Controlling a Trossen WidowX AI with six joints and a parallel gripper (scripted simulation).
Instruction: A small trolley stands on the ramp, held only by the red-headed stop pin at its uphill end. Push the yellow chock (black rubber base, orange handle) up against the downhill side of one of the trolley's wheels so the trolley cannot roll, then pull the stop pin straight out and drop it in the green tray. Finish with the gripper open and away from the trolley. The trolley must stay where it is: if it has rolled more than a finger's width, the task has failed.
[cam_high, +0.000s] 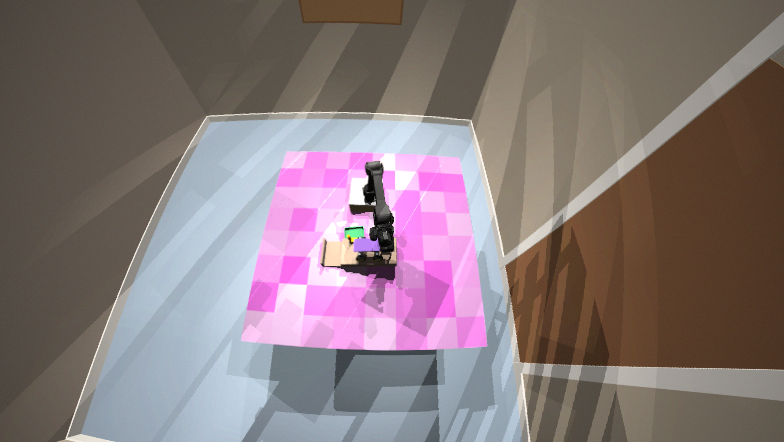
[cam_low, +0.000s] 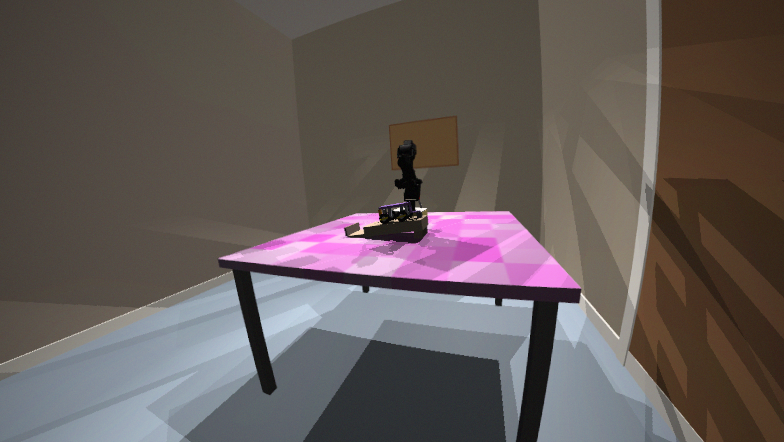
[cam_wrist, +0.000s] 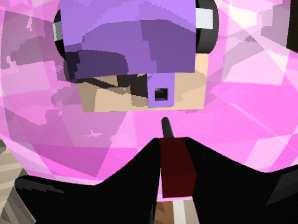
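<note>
Now: the green tray 20 cm to the right of my gripper tip, 18 cm below it and 13 cm behind it. The rest, counted from my gripper tip: red-headed stop pin (right at my gripper tip); then purple trolley (11 cm to the right, 6 cm below, 1 cm ahead); then ramp (13 cm below, 12 cm to the right, 1 cm ahead).
</note>
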